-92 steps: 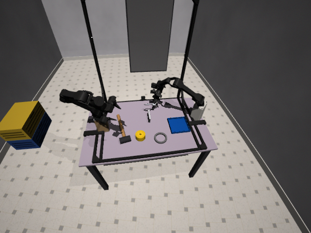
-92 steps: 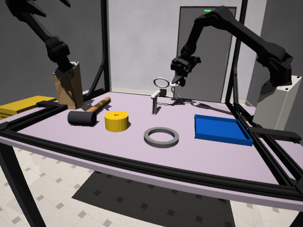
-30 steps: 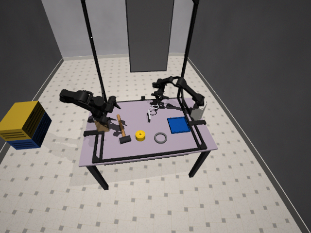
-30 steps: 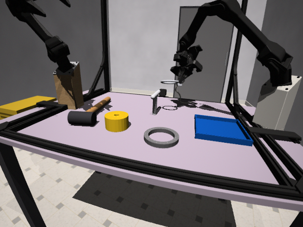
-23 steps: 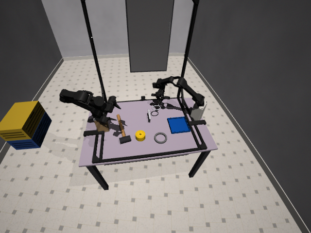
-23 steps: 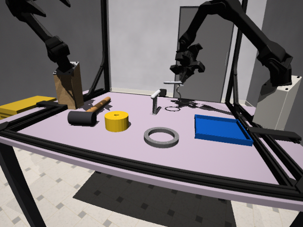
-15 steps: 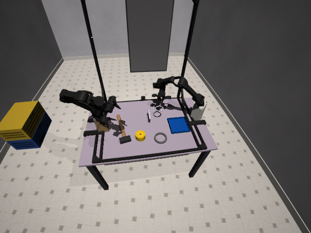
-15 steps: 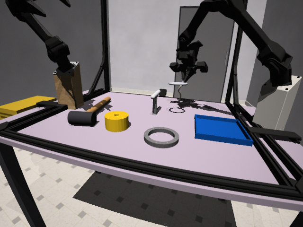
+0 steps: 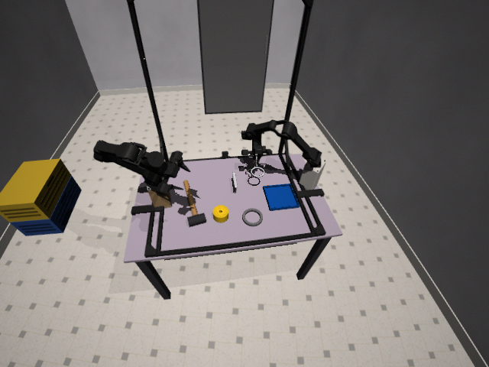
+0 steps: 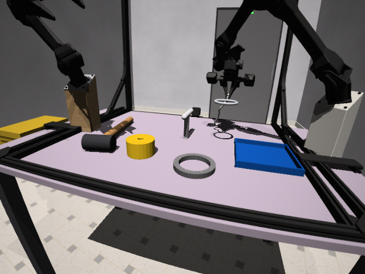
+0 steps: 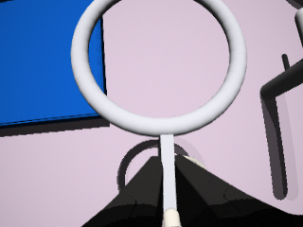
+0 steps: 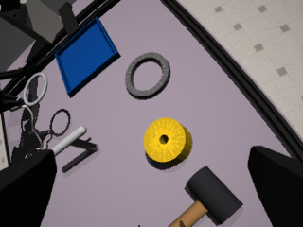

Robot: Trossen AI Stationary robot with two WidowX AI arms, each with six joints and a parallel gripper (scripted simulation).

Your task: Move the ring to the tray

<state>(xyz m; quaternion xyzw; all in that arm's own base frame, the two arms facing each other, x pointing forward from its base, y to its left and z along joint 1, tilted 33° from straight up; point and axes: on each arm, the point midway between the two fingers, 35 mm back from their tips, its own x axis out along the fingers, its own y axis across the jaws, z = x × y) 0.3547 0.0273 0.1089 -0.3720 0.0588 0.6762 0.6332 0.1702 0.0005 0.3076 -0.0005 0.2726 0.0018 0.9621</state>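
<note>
The blue tray lies 180 mm below my left hand, 170 mm ahead of it and 130 mm to the left of it. From my left hand the other things lie so: yellow cylinder: 260 mm to the right, 250 mm ahead, 160 mm below.
</note>
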